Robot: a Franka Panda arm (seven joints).
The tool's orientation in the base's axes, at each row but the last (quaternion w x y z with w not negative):
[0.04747, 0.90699, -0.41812, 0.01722]
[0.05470, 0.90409, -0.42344, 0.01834]
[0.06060, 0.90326, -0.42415, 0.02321]
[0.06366, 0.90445, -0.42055, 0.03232]
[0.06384, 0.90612, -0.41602, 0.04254]
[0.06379, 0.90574, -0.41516, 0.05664]
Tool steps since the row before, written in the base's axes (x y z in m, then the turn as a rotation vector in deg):
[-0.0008, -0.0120, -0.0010, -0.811, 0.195, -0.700]
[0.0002, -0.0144, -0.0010, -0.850, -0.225, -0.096]
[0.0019, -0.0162, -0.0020, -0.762, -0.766, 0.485]
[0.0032, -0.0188, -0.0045, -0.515, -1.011, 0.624]
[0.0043, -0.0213, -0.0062, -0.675, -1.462, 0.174]
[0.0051, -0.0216, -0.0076, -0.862, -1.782, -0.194]
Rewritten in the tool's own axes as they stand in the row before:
[0.0085, 0.0083, 0.0022, -0.724, 0.440, 0.684]
[0.0110, 0.0089, 0.0026, -0.380, 0.787, 0.132]
[0.0134, 0.0086, 0.0041, 0.143, 1.114, -0.375]
[0.0158, 0.0092, 0.0071, 0.503, 1.094, -0.476]
[0.0179, 0.0100, 0.0094, 0.678, 1.471, 0.033]
[0.0182, 0.0096, 0.0113, 0.738, 1.794, 0.438]

